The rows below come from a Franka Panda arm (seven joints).
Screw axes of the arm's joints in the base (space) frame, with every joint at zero. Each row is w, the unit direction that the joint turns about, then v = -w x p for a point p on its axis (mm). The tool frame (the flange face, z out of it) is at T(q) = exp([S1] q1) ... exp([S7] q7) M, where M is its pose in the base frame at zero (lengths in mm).
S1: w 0 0 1 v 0 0 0
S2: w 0 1 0 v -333 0 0
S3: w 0 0 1 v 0 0 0
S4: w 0 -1 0 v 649 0 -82.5
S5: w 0 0 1 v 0 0 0
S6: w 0 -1 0 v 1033 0 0
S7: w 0 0 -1 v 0 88 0
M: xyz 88 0 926 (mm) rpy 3.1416 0 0 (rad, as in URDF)
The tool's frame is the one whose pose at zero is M.
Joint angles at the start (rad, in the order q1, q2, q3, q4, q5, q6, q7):
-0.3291, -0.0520, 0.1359, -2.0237, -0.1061, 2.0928, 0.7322
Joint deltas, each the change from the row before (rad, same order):
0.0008, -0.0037, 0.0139, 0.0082, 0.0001, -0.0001, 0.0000
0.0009, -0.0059, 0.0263, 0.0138, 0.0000, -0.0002, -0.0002
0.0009, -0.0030, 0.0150, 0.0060, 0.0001, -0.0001, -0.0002
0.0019, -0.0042, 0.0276, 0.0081, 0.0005, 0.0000, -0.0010
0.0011, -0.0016, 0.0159, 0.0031, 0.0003, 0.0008, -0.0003
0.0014, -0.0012, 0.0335, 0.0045, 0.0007, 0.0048, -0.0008
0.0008, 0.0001, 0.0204, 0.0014, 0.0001, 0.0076, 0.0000
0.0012, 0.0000, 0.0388, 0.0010, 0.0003, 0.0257, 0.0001
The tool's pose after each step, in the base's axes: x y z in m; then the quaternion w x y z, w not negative. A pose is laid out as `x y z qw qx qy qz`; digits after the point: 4 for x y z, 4 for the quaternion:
0.5435 -0.1021 0.4894 0.0317 0.9050 -0.4170 0.0775
0.5474 -0.0871 0.4992 0.0294 0.9098 -0.4046 0.0875
0.5492 -0.0781 0.5037 0.0282 0.9126 -0.3973 0.0921
0.5518 -0.0615 0.5097 0.0262 0.9180 -0.3834 0.0984
0.5531 -0.0518 0.5121 0.0252 0.9210 -0.3754 0.1013
0.5556 -0.0320 0.5151 0.0227 0.9270 -0.3587 0.1066
0.5571 -0.0199 0.5164 0.0207 0.9305 -0.3485 0.1110
0.5599 0.0033 0.5191 0.0147 0.9362 -0.3287 0.1236

